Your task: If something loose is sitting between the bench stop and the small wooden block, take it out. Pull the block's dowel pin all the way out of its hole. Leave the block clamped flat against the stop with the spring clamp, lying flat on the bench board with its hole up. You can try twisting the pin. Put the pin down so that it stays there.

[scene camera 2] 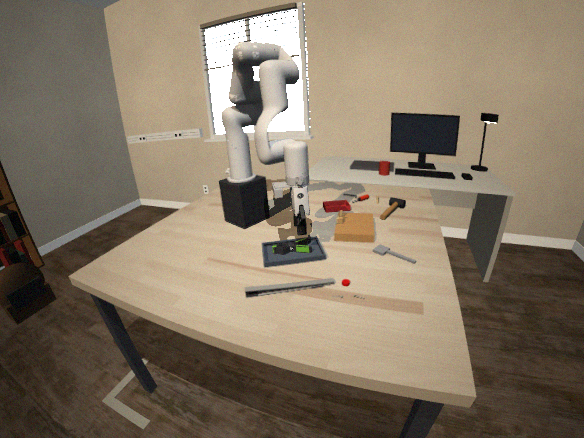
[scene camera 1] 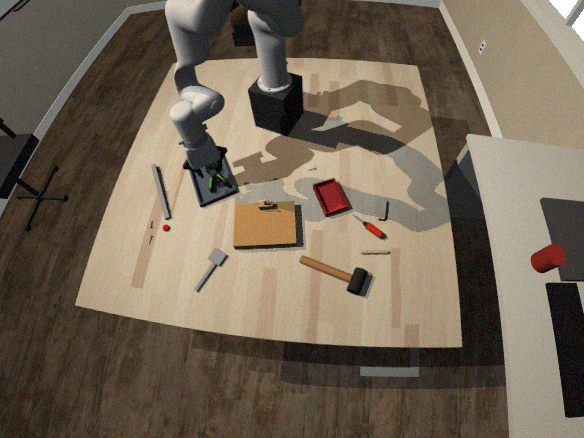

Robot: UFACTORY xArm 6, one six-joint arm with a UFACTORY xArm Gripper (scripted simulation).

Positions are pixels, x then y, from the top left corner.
Labels:
my gripper: scene camera 2 300, 230; scene camera 1 211, 171
tan bench board: scene camera 2; scene camera 1
same spot on tan bench board: point(scene camera 2: 357, 227) = point(scene camera 1: 251, 226)

